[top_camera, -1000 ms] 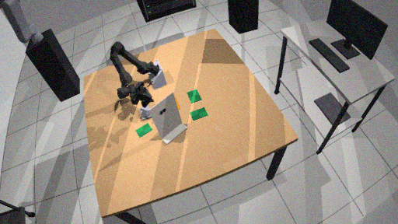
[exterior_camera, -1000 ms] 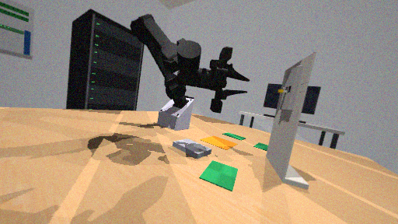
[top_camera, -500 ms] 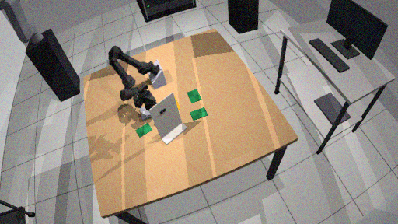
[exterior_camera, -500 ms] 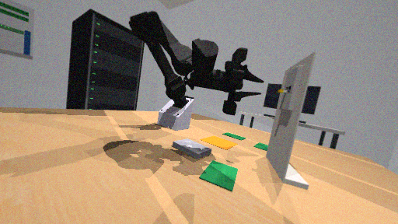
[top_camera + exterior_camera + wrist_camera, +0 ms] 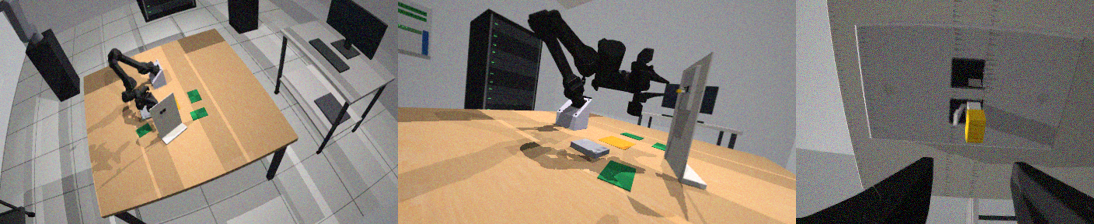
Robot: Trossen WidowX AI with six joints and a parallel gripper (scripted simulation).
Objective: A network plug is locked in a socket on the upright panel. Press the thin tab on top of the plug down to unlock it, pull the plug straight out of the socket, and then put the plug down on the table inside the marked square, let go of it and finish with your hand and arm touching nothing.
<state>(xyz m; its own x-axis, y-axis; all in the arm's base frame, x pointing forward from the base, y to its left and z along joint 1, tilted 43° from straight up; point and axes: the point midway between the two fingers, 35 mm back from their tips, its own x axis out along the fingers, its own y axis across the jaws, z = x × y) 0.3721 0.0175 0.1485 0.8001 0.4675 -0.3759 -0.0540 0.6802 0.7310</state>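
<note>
Now: gripper tip 40 mm short of the network plug and 10 mm to the right of it. Round my gripper tip: flat grey block 220 mm below, 170 mm behind, 100 mm to the right; then grey upright panel 90 mm below, 60 mm ahead, 20 mm to the left; then orange marked square 230 mm below, 160 mm behind, 70 mm to the left.
</note>
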